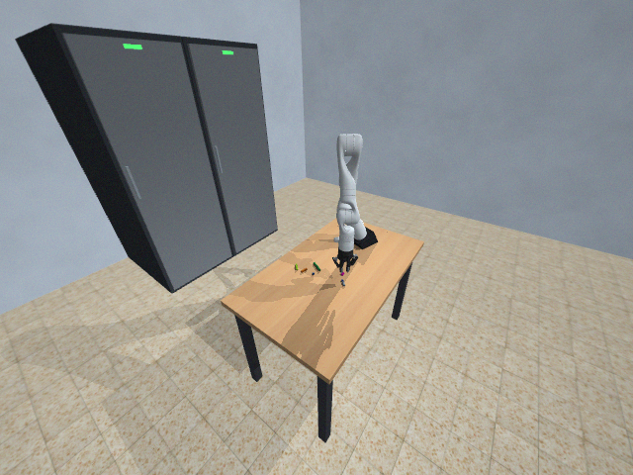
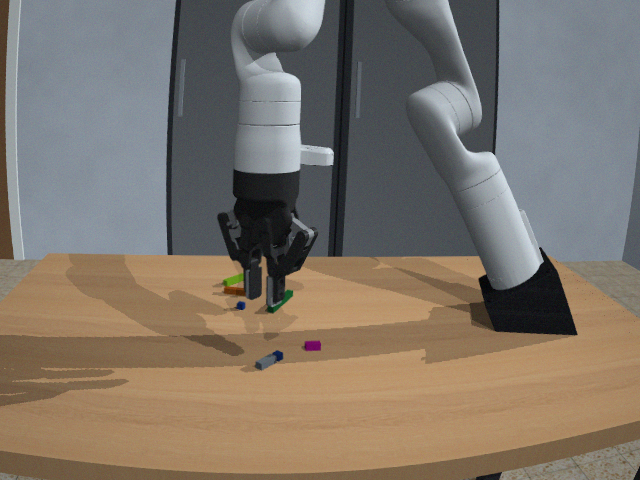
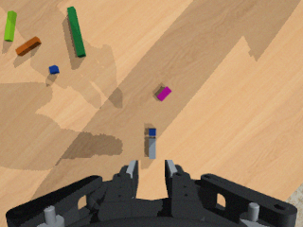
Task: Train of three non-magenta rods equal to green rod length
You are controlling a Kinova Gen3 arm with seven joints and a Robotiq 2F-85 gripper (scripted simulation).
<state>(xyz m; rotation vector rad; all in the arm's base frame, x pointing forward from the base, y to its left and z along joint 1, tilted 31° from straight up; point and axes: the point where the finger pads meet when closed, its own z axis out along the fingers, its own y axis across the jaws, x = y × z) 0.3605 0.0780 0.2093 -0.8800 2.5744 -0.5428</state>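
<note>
Now: the orange rod 250 mm to the right of my hand, 100 mm below it and 30 mm behind it. From my hand the other things lie so: grey rod 100 mm below; green rod 190 mm to the right, 100 mm below, 90 mm behind; magenta rod 100 mm below, 80 mm behind, 30 mm to the right.
</note>
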